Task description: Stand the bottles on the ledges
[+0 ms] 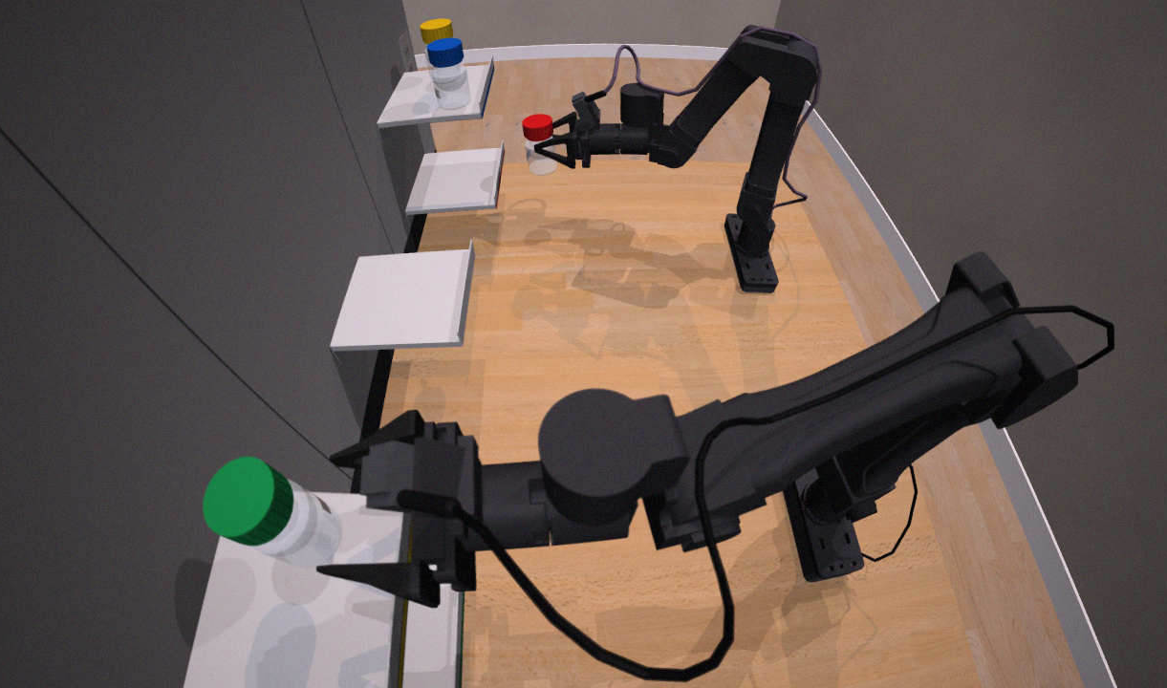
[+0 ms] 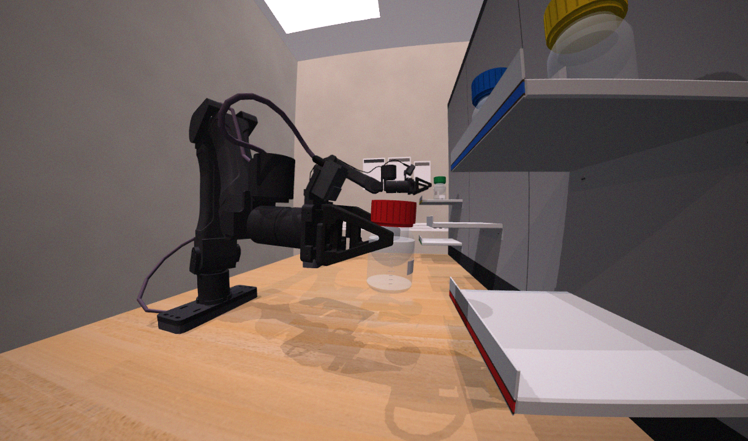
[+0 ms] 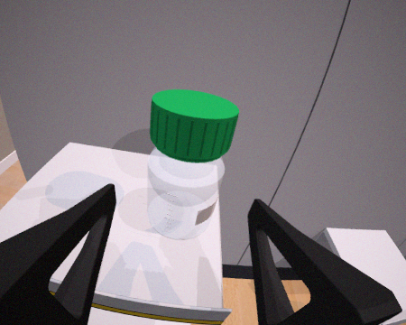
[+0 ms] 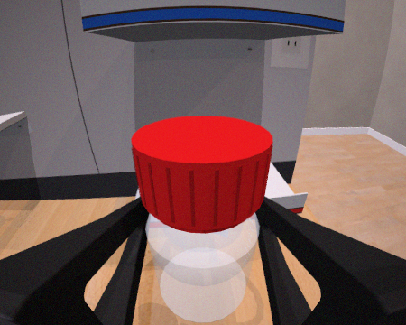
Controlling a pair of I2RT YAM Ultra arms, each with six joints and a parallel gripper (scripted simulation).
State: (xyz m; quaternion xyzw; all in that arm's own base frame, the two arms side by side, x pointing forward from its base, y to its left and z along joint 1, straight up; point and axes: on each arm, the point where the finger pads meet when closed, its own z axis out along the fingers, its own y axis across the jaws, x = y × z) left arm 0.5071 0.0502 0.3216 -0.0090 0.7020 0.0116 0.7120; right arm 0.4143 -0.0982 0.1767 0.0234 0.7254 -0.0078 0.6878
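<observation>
Now: the yellow-capped bottle 17 cm ahead of my right hand, 15 cm above it and 7 cm to the right of it. Also, from my right hand: grey wall: 39 cm to the left, 26 cm ahead, 26 cm above; blue-capped bottle: 15 cm above, 14 cm ahead, 4 cm to the left; red-capped bottle: 2 cm below.
My left hand is 50 mm short of the green-capped bottle, 10 mm to the right of it and 20 mm above it. The rest, counted from my left hand: grey wall (170 mm ahead, 320 mm to the right, 90 mm above); then blue-capped bottle (50 mm ahead, 670 mm to the right, 20 mm below); then red-capped bottle (90 mm behind, 710 mm to the right, 180 mm below).
</observation>
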